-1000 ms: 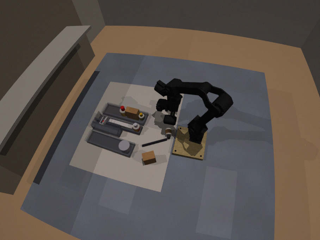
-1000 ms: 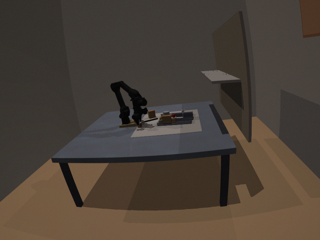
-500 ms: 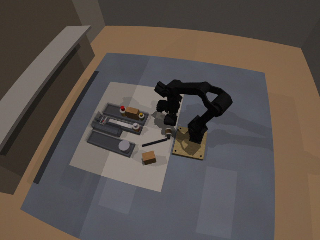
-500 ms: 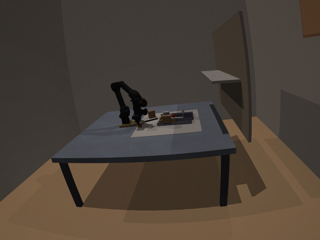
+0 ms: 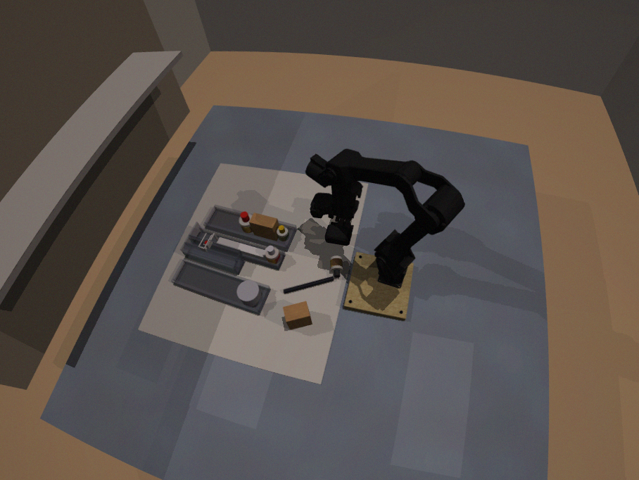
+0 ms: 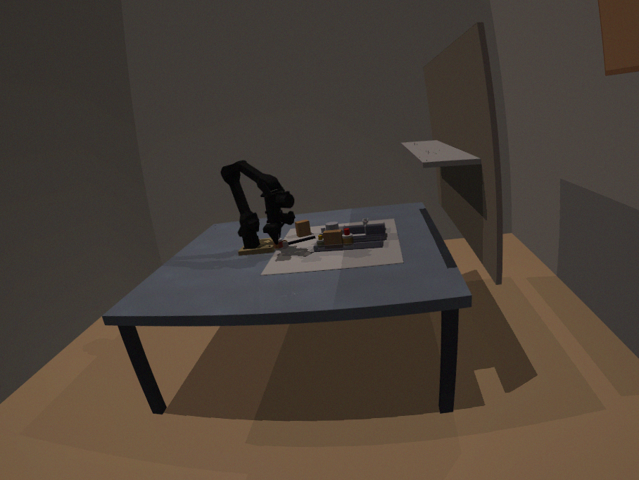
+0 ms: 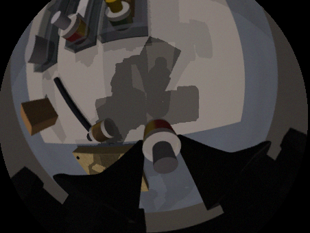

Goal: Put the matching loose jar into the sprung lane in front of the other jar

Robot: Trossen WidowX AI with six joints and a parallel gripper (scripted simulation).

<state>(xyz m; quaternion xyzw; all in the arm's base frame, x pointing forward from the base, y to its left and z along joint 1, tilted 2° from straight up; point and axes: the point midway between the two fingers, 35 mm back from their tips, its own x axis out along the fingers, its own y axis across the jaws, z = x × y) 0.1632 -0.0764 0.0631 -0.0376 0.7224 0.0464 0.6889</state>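
Now: the yellow-lidded jar 17 cm ahead of my gripper tip, 5 cm to the left of it and 2 cm below it. From my gripper tip the other things lie so: black rod (5 cm ahead, 17 cm to the left, 5 cm below); then red-lidded jar (29 cm ahead, 6 cm to the left, 1 cm below); then brown jar (1 cm behind, 11 cm to the left, 4 cm below).
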